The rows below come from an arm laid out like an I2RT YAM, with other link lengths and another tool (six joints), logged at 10 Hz.
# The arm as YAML. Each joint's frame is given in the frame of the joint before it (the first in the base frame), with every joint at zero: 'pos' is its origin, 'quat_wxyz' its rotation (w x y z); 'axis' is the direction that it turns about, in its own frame. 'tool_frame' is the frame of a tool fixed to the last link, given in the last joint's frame.
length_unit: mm
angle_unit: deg
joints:
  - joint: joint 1
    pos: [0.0, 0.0, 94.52]
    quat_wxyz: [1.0, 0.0, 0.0, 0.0]
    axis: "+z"
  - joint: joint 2
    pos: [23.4, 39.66, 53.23]
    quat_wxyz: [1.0, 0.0, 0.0, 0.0]
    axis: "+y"
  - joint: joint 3
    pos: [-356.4, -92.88, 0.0]
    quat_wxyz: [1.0, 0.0, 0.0, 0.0]
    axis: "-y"
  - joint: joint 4
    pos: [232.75, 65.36, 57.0]
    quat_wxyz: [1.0, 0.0, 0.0, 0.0]
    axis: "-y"
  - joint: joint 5
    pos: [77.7, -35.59, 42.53]
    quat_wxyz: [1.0, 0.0, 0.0, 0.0]
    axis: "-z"
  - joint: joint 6
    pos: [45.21, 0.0, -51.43]
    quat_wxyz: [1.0, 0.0, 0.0, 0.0]
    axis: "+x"
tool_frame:
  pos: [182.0, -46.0, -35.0]
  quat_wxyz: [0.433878, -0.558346, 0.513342, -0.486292]
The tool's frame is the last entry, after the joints.
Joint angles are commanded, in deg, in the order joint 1, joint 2, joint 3, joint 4, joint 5, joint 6. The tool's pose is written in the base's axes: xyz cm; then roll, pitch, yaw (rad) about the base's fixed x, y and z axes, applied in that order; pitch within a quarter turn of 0, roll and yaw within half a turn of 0. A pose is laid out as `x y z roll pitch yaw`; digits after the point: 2 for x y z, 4 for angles.
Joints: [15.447, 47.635, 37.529, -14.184, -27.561, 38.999]
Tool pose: 22.81 13.51 24.96 -2.2299 0.7217 -1.1330
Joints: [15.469, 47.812, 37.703, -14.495, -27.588, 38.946]
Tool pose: 22.78 13.52 24.91 -2.2366 0.7220 -1.1363
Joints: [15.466, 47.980, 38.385, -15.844, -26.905, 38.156]
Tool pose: 22.81 13.20 24.81 -2.2508 0.7073 -1.1513
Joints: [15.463, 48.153, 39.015, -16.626, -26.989, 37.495]
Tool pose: 22.80 13.17 24.95 -2.2531 0.6988 -1.1470
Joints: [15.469, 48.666, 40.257, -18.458, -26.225, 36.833]
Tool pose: 22.89 12.84 24.98 -2.2740 0.6858 -1.1677
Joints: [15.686, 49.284, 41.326, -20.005, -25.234, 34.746]
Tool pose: 23.12 12.44 24.93 -2.2843 0.6495 -1.1705
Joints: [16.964, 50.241, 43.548, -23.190, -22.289, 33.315]
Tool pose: 23.33 11.82 24.91 -2.3186 0.6071 -1.2023
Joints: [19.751, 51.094, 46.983, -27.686, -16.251, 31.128]
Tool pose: 23.74 10.62 25.30 -2.3461 0.5228 -1.2404
